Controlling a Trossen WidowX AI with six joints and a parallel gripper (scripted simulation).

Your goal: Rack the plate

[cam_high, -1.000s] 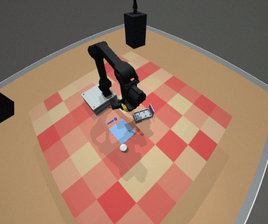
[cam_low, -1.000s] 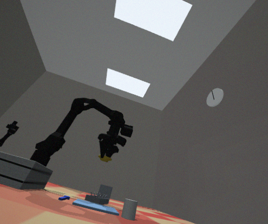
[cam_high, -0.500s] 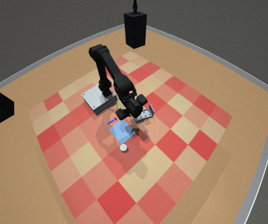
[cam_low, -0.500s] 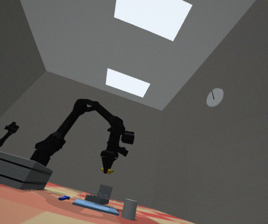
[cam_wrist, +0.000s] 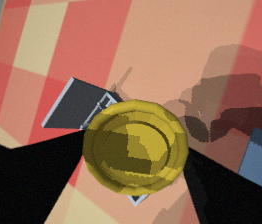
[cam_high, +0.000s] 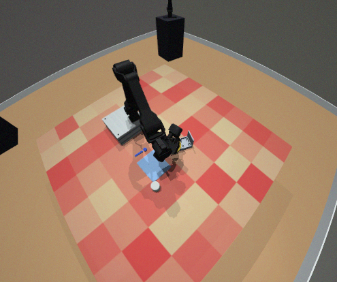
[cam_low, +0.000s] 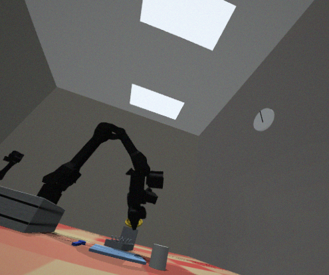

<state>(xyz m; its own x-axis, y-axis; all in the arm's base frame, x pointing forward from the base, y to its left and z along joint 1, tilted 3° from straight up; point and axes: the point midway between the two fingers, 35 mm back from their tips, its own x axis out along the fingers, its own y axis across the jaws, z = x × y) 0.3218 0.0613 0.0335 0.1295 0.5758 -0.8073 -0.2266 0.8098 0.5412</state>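
Right now my gripper tip is 70 mm above the grey dish rack, 50 mm to the right of it and 30 mm past it. Also, from my gripper tip: yellow plate: 10 mm above; then blue spoon: 150 mm to the right, 130 mm behind, 90 mm below; then light blue mat: 140 mm to the right, 90 mm below, 20 mm behind.
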